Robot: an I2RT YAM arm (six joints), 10 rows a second.
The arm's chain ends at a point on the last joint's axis. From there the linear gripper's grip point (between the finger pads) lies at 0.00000 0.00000 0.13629 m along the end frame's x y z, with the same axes.
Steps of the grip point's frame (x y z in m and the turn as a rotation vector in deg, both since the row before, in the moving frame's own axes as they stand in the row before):
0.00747 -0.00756 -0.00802 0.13 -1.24 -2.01
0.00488 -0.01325 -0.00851 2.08 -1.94 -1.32
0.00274 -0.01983 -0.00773 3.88 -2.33 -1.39
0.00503 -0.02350 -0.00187 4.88 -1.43 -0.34
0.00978 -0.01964 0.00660 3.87 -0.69 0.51
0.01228 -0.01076 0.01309 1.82 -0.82 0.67
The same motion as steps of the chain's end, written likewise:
0.01042 -0.00730 -0.00799 0.13 -1.24 -2.01
0.00955 -0.00836 -0.00834 2.08 -1.94 -1.32
0.00839 -0.01068 -0.00731 3.88 -2.33 -1.39
0.00846 -0.01192 -0.00133 4.88 -1.43 -0.34
0.01138 -0.01043 0.00692 3.87 -0.69 0.51
0.01420 -0.00642 0.01317 1.82 -0.82 0.67

